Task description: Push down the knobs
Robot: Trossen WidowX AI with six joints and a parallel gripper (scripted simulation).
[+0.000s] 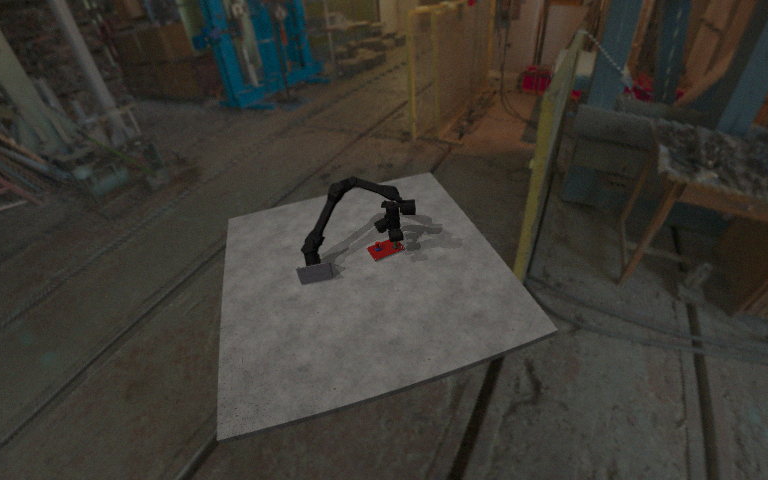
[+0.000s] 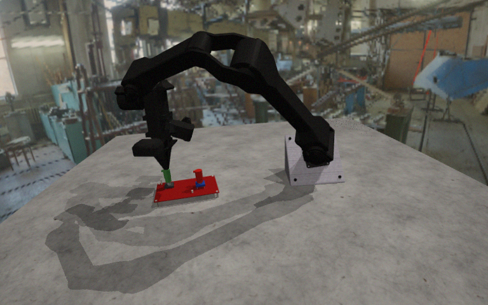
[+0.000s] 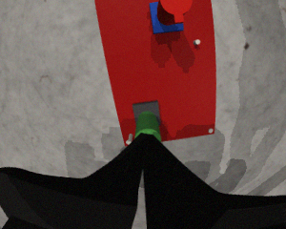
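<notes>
My gripper tip is 30 mm above the potentiometer with green knob. The rest, counted from my gripper tip: potentiometer with red knob: 80 mm behind, 30 mm below, 10 mm to the left.
</notes>
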